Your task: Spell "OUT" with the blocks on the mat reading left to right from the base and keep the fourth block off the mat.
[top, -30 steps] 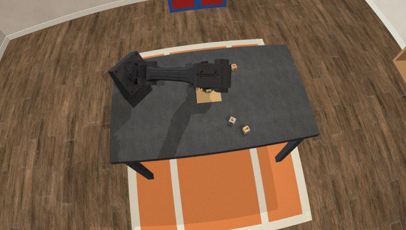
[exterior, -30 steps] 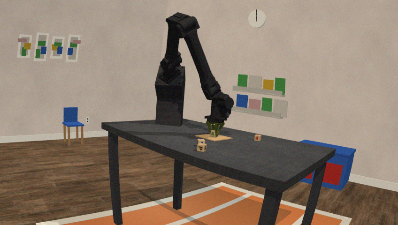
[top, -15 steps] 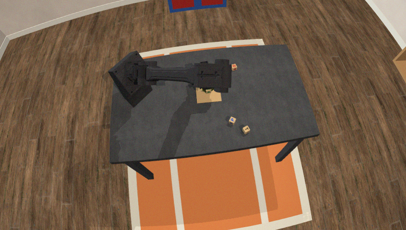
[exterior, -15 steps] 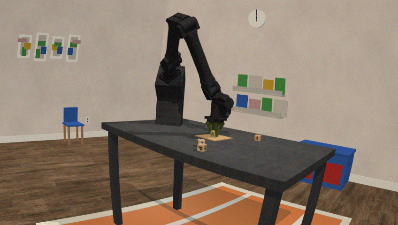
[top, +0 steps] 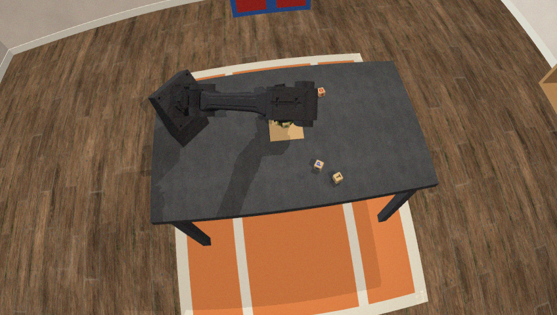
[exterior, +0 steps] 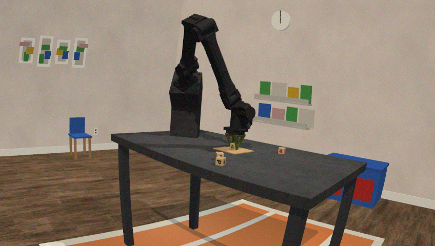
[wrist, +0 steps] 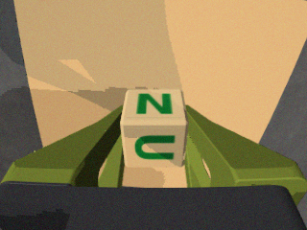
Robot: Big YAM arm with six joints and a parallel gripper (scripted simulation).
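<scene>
The green-lettered block lies right at my hand. The rest, counted from my hand: O block (220 mm ahead, 90 mm to the left); P block (230 mm to the right, 40 mm ahead); tan mat (10 mm below).
</scene>
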